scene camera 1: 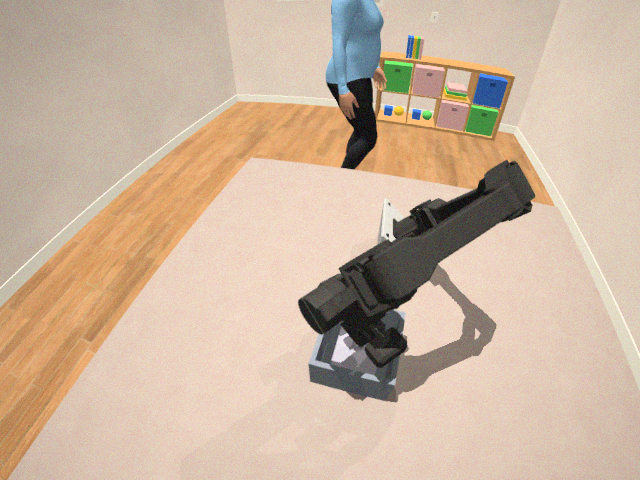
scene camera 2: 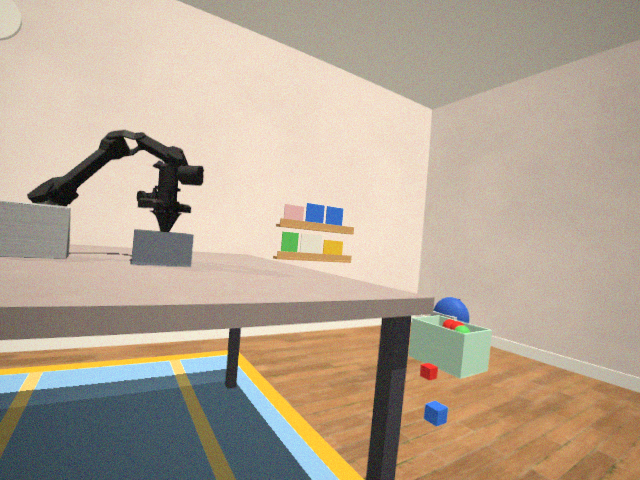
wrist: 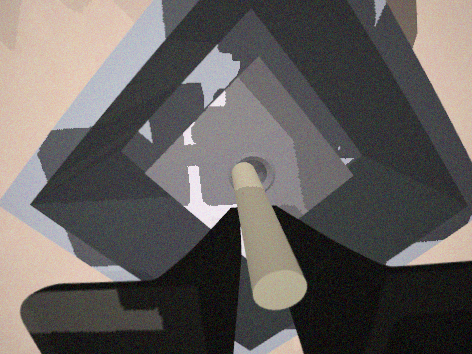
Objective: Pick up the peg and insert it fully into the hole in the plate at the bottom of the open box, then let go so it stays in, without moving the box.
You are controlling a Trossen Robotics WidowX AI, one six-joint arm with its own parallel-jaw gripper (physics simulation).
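Seen in the pictures: gripper, fingertip midpoint: (scene camera 1: 355,339) (wrist: 253,215); arm's base at its link origin: (scene camera 1: 400,234) (scene camera 2: 42,221).
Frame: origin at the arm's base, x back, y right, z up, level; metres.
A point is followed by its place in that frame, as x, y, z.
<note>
A pale yellow-green round peg (wrist: 270,240) {-0.300, 0.077, 0.033} is held between the black fingers of my gripper (scene camera 2: 165,229) {-0.310, 0.089, -0.008} (wrist: 253,215) {-0.310, 0.089, -0.008}, which is shut on it. The open grey-blue box (scene camera 1: 351,379) {-0.387, 0.088, -0.023} (scene camera 2: 162,248) {-0.293, 0.159, -0.048} (wrist: 97,97) {-0.231, 0.084, -0.001} stands on the table. The fingertips are at about the height of the box rim in scene camera 2. In the wrist view the peg's far end overlaps the left part of the round hole (wrist: 261,172) {-0.316, 0.079, -0.056} in the grey plate (wrist: 220,135) {-0.278, 0.074, -0.041}; the hole's dark opening shows to its right. The gap between peg and plate is hard to judge. The peg is hidden in both scene views.
The box walls surround the plate closely. The table (scene camera 1: 232,258) {-0.070, 0.455, -0.099} (scene camera 2: 258,289) {-0.402, 0.562, -0.099} carries a grey block (scene camera 2: 33,232) {0.013, 0.051, -0.031} under the arm's base. A person (scene camera 1: 356,62) stands beyond the table's far edge. A cube shelf (scene camera 1: 444,60) stands at the far wall.
</note>
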